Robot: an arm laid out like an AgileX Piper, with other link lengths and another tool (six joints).
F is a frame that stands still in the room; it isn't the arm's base.
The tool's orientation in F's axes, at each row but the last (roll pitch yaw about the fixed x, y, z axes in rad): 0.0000, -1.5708, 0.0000; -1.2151, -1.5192, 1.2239; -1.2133, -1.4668, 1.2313; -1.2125, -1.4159, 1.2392; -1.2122, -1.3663, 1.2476; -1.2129, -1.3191, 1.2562; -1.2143, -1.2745, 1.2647; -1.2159, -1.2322, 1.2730; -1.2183, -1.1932, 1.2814; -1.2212, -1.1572, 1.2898; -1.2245, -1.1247, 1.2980
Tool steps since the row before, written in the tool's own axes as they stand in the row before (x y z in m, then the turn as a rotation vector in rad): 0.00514, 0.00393, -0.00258, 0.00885, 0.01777, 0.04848; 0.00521, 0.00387, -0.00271, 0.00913, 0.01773, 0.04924; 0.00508, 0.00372, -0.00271, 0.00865, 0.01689, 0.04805; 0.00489, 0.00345, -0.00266, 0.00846, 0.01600, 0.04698; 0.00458, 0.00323, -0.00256, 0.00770, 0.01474, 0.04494; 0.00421, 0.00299, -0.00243, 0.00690, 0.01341, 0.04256; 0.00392, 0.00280, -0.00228, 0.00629, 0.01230, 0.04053; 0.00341, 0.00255, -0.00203, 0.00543, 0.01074, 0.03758; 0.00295, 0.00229, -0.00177, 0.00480, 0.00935, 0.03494; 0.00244, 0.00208, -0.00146, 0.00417, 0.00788, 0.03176; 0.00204, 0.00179, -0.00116, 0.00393, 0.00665, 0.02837
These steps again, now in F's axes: 0.00258, 0.00393, 0.00514, -0.04848, 0.01777, 0.00885; 0.00277, 0.00414, 0.00497, -0.04923, 0.01774, 0.00915; 0.00281, 0.00424, 0.00459, -0.04805, 0.01687, 0.00871; 0.00280, 0.00419, 0.00419, -0.04696, 0.01599, 0.00859; 0.00271, 0.00412, 0.00369, -0.04492, 0.01466, 0.00794; 0.00259, 0.00398, 0.00317, -0.04255, 0.01326, 0.00727; 0.00244, 0.00386, 0.00275, -0.04051, 0.01210, 0.00678; 0.00216, 0.00358, 0.00219, -0.03755, 0.01046, 0.00611; 0.00188, 0.00325, 0.00172, -0.03489, 0.00905, 0.00567; 0.00153, 0.00292, 0.00125, -0.03168, 0.00758, 0.00522; 0.00121, 0.00252, 0.00094, -0.02824, 0.00650, 0.00500
